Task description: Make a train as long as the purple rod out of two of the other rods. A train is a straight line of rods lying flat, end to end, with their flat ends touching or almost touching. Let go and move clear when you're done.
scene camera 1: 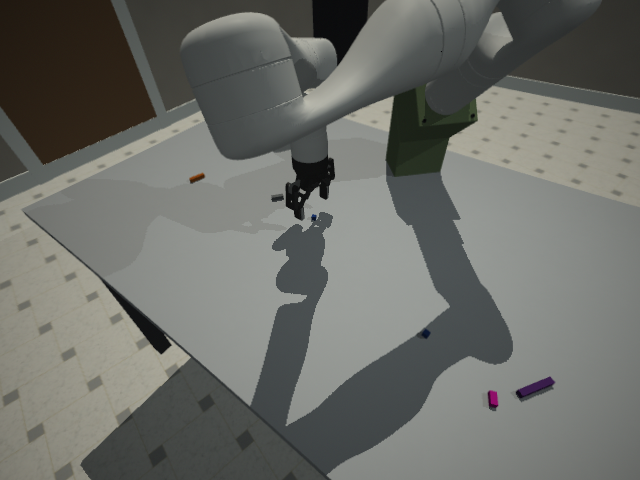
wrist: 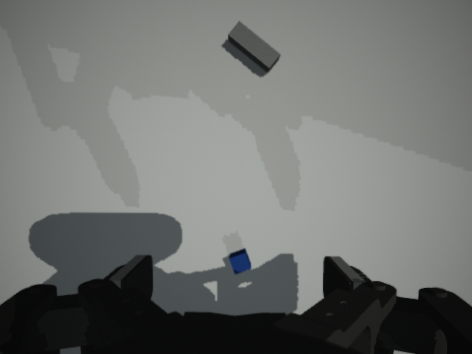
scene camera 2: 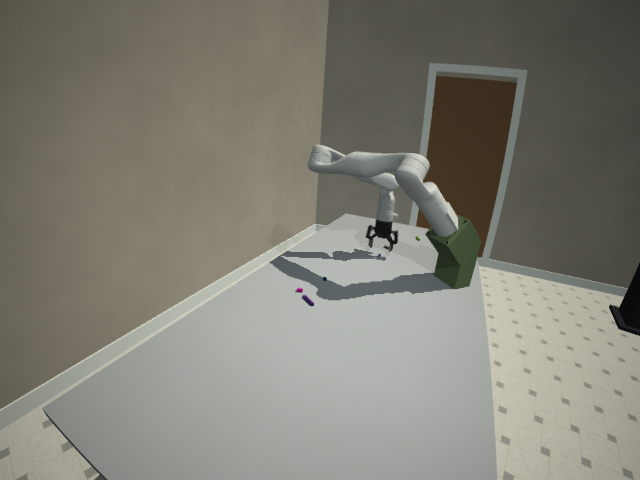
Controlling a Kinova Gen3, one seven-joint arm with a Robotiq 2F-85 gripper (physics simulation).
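Places are measured from the arm's base along level axes (x up, y back, z right), in millimetres.
Where they show: gripper, fingertip midpoint: point(scene camera 1: 312, 208) point(wrist: 237, 275) point(scene camera 2: 380, 249); arm's base, origin of the base link: point(scene camera 1: 446, 93) point(scene camera 2: 446, 227).
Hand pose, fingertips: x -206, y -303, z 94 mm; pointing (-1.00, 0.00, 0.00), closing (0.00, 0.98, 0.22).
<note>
Things, the pixels of their top centre, and the offset from my fingertips. Level surfaces: height alone.
- purple rod, middle of its top: point(scene camera 1: 536, 386) point(scene camera 2: 308, 299) dy +6, dx -24, dz -532 mm
- short magenta rod, middle of its top: point(scene camera 1: 493, 397) point(scene camera 2: 299, 289) dy -59, dx -24, dz -501 mm
- small dark blue cube-like rod, middle of its top: point(scene camera 1: 426, 332) point(scene camera 2: 324, 277) dy -46, dx -24, dz -369 mm
- grey rod, middle of its top: point(wrist: 254, 44) point(scene camera 1: 277, 195) dy -19, dx -24, dz +121 mm
- orange rod, middle of its top: point(scene camera 1: 196, 176) dy -135, dx -24, dz +341 mm
- green rod, middle of its top: point(scene camera 2: 418, 237) dy +53, dx -24, dz +388 mm
- grey table, its level: dx -34 mm
The purple rod point(scene camera 1: 536, 387) point(scene camera 2: 308, 300) lies flat at the near right in scene camera 1. A short magenta rod point(scene camera 1: 493, 398) point(scene camera 2: 299, 290) lies apart beside it, at a different angle. A small dark blue cube-like rod point(scene camera 1: 425, 333) point(scene camera 2: 324, 279) lies farther off. A second small blue one point(scene camera 1: 313, 217) point(scene camera 2: 378, 255) point(wrist: 240, 261) lies below my gripper. A grey rod point(scene camera 1: 277, 197) point(wrist: 254, 46) lies beyond it. An orange rod point(scene camera 1: 196, 177) lies farther left in scene camera 1. A green rod point(scene camera 2: 417, 238) shows in scene camera 2. My gripper point(scene camera 1: 311, 205) point(scene camera 2: 381, 248) point(wrist: 237, 275) is open and empty, pointing down above the table.
The green robot base point(scene camera 1: 416, 149) point(scene camera 2: 456, 263) stands on the grey table point(scene camera 1: 372, 413) point(scene camera 2: 361, 382). A wall point(scene camera 2: 155, 129) runs along one long side of the table in scene camera 2. The arm's shadows cross the table top.
</note>
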